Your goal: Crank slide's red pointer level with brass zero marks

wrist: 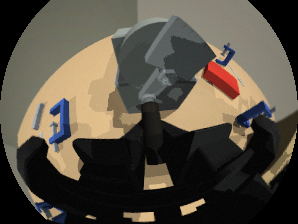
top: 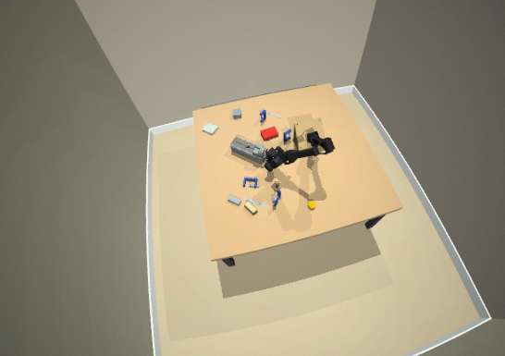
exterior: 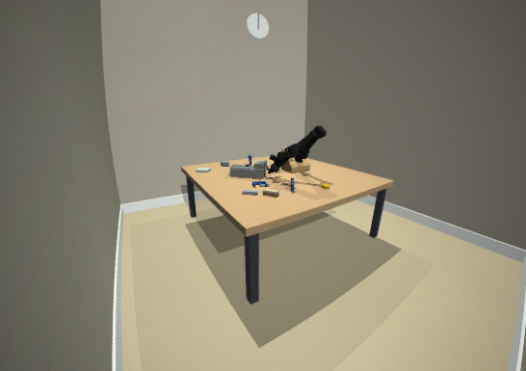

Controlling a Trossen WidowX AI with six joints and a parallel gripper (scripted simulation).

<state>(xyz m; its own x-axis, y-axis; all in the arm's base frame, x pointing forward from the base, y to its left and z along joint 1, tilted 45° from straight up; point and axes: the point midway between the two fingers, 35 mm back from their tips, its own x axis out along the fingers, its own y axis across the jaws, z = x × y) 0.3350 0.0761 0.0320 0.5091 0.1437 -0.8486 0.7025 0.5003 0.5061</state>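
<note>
My gripper tip is 3 cm below the dark crank handle, 1 cm to the right of it and 1 cm past it. The rest, counted from my gripper tip: red pointer 12 cm to the right, 11 cm ahead, 5 cm above; tan block 32 cm to the left, 19 cm ahead, 2 cm below; yellow disc 40 cm to the left, 19 cm behind, 2 cm below.
</note>
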